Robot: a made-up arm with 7 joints.
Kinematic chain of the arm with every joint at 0, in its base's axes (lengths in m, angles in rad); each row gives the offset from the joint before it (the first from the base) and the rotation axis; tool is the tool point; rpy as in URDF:
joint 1: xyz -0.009 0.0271 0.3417 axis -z
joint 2: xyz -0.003 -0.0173 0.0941 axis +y
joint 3: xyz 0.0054 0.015 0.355 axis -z
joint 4: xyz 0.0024 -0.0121 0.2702 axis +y
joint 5: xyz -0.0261 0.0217 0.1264 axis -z
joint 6: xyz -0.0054 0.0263 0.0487 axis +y
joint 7: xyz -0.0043 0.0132 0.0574 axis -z
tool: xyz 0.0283 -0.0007 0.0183 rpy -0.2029 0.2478 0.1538
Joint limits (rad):
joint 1: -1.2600..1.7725
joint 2: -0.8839..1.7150
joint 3: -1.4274..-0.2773
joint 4: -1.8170..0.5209
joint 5: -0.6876..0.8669
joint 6: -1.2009..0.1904
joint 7: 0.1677..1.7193
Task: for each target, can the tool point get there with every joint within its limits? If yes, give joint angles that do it. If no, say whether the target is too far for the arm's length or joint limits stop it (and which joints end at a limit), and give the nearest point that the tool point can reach.
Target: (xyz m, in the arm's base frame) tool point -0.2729 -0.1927 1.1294
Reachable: yes | joints -0.2086 -0.2033 -0.8962 -0.9830 0.2422 -0.1601 1.0065
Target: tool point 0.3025 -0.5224 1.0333
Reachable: yes | joints 1.1689 0.8090 -1.1457 0.3275 -0.1230 -0.0185 0.6431
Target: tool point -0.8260 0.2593 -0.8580
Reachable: no: too far | nearest point -0.5308 0.1754 0.5853 | short by 1.476 m
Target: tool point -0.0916 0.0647 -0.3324
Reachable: no: joint limits stop it (at a limit: joint 1, joint 2, joint 3, joint 4, joint 5, joint 6, joint 7) | nearest point -0.2687 -0.4057 0.3525 | short by 0.850 m
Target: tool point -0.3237 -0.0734 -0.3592
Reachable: no: joint limits stop it (at a limit: joint 1, joint 2, joint 3, joint 4, joint 5, joint 6, joint 7) | nearest point -0.2687 -0.4057 0.3525 | short by 0.787 m
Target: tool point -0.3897 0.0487 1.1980
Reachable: yes | joints 0.0719 -0.3266 -0.4937 -0.2357 0.6704 -0.7758 0.9356
